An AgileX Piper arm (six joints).
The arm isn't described. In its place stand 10 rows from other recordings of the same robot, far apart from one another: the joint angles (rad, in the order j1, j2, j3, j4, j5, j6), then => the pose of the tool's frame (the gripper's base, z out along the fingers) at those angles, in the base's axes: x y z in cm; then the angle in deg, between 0 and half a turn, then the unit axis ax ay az.
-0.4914 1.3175 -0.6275 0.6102 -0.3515 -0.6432 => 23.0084 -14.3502 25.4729 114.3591 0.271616 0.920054 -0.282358
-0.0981 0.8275 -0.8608 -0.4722 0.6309 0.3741 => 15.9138 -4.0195 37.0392 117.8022 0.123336 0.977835 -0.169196
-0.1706 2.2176 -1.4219 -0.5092 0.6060 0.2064 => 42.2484 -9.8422 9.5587 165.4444 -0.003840 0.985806 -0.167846
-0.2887 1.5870 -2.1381 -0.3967 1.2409 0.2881 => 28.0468 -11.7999 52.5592 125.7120 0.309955 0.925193 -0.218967
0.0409 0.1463 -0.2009 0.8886 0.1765 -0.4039 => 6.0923 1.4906 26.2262 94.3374 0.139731 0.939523 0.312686
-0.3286 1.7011 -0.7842 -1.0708 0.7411 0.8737 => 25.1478 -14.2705 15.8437 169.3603 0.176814 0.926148 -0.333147
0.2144 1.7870 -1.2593 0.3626 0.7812 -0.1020 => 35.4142 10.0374 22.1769 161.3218 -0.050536 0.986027 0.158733
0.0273 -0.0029 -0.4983 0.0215 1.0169 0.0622 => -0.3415 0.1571 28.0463 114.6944 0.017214 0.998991 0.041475
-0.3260 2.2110 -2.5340 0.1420 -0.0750 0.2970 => 47.4654 -16.1481 48.8948 62.5117 0.379727 0.920944 0.087571
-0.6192 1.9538 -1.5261 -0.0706 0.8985 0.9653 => 33.4836 -24.4806 22.1623 160.6701 0.699632 0.714500 -0.002014
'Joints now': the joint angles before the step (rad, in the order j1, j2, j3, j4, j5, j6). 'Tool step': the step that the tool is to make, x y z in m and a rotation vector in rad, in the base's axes. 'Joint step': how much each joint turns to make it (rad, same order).
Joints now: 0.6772, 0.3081, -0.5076, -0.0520, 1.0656, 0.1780
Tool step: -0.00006, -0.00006, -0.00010, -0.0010, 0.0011, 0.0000
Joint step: 0.0001, 0.0000, 0.0000, -0.0002, 0.0014, 0.0000
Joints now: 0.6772, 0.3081, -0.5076, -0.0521, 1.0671, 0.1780
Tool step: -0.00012, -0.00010, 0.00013, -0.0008, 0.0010, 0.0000
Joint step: 0.0001, 0.0000, -0.0009, 0.0000, 0.0021, 0.0000
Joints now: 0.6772, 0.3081, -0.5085, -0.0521, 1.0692, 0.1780
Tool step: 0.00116, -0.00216, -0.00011, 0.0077, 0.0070, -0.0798
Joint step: -0.0889, 0.0000, 0.0000, 0.0157, 0.0008, -0.0066
